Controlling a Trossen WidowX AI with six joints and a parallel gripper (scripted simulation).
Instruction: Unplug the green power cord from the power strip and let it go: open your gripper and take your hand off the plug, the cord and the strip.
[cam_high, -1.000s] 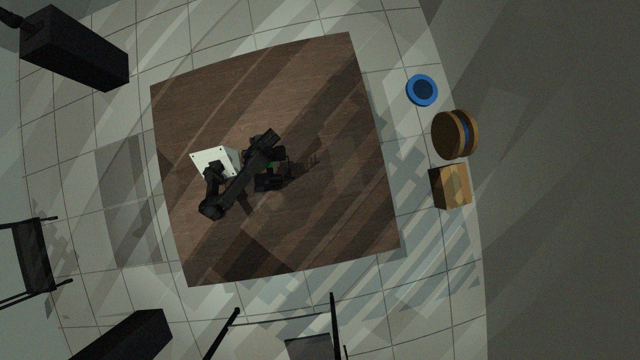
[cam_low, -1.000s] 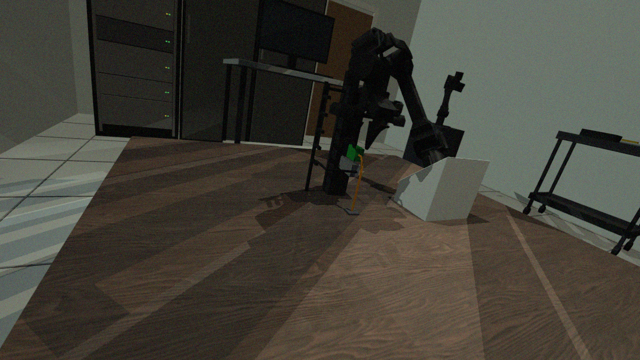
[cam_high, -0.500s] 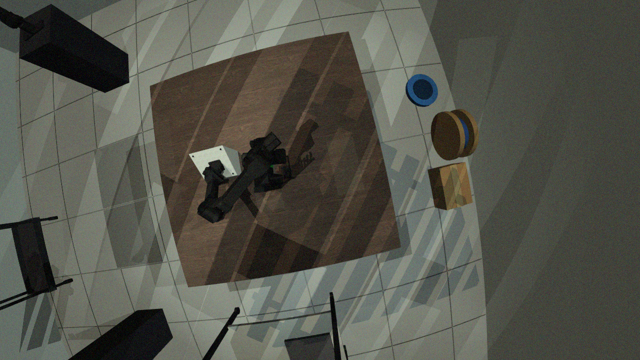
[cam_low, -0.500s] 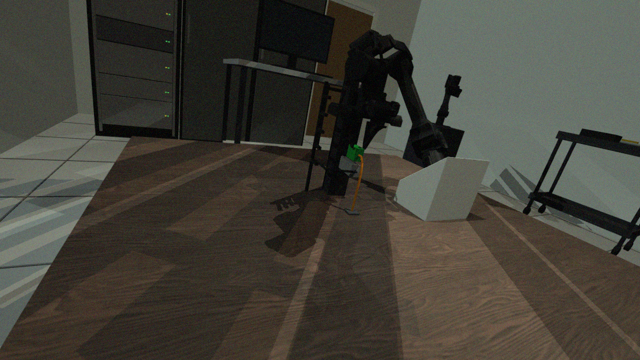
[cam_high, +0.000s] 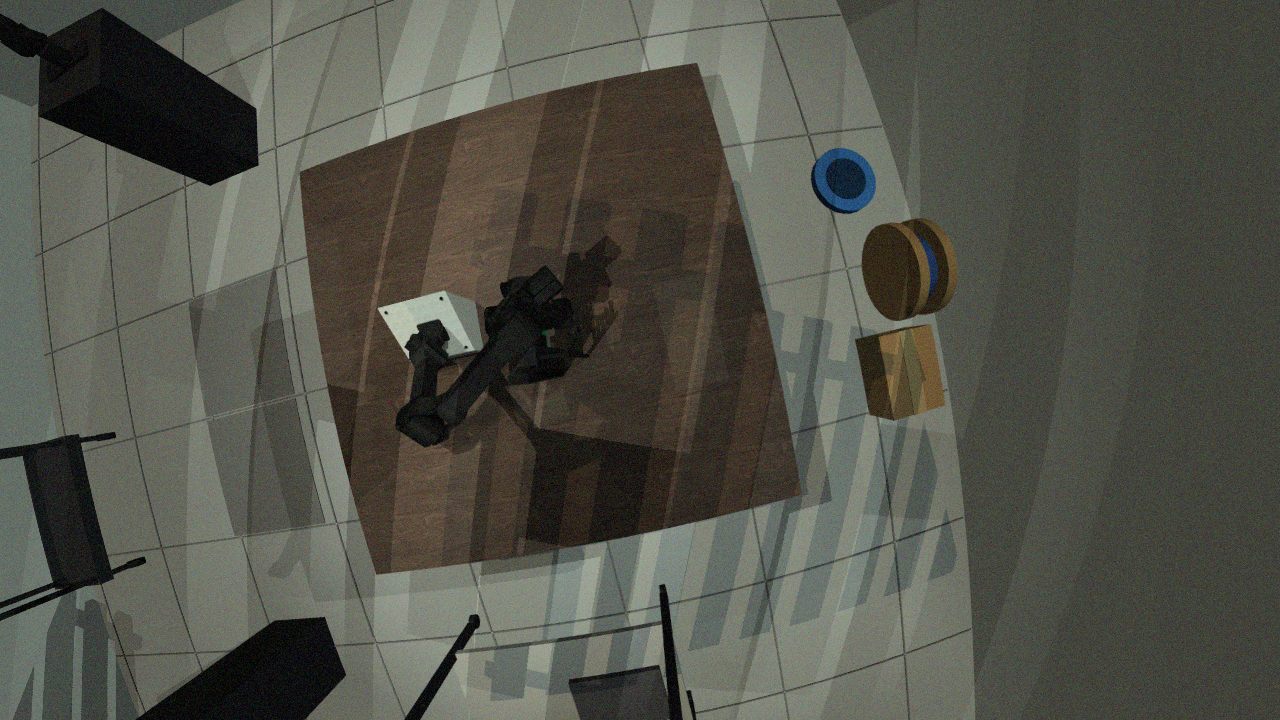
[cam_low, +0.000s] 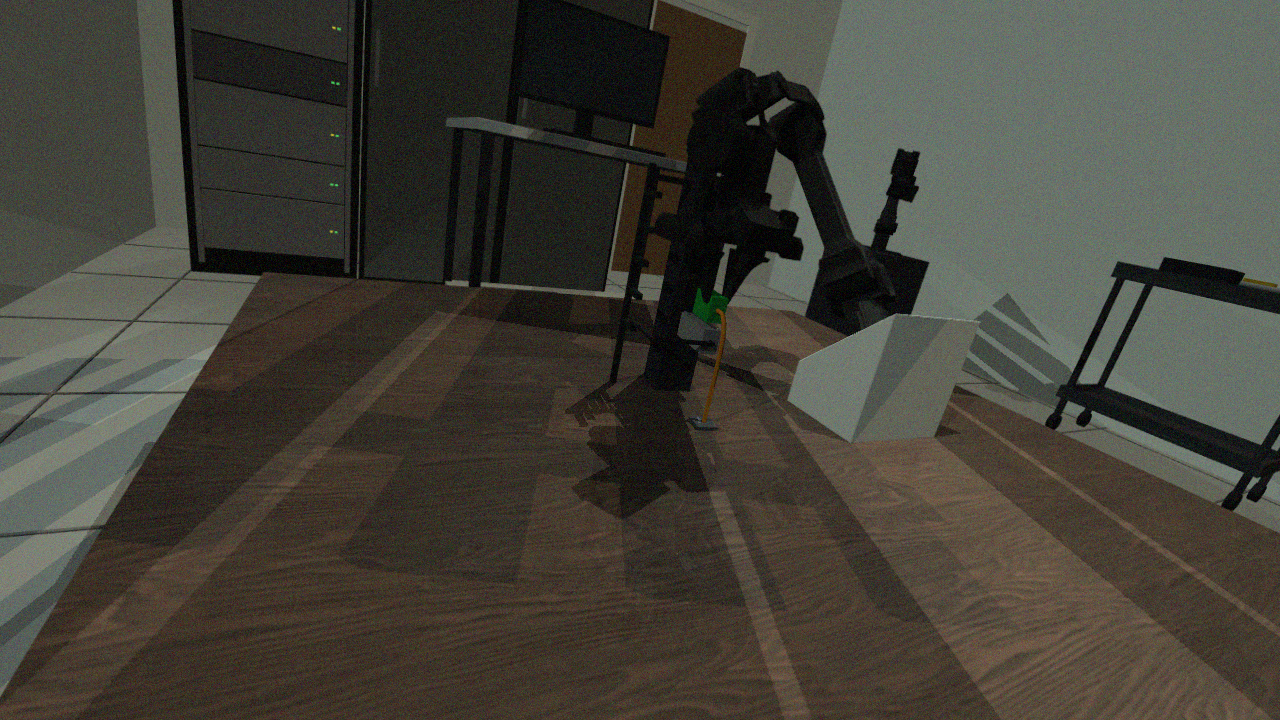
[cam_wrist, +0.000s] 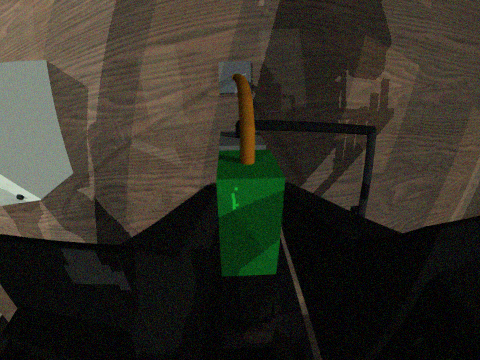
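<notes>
My gripper tip is 30 mm to the left of the green plug. The rest, counted from my gripper tip: thin black rack (100 mm to the right, 80 mm ahead).
</notes>
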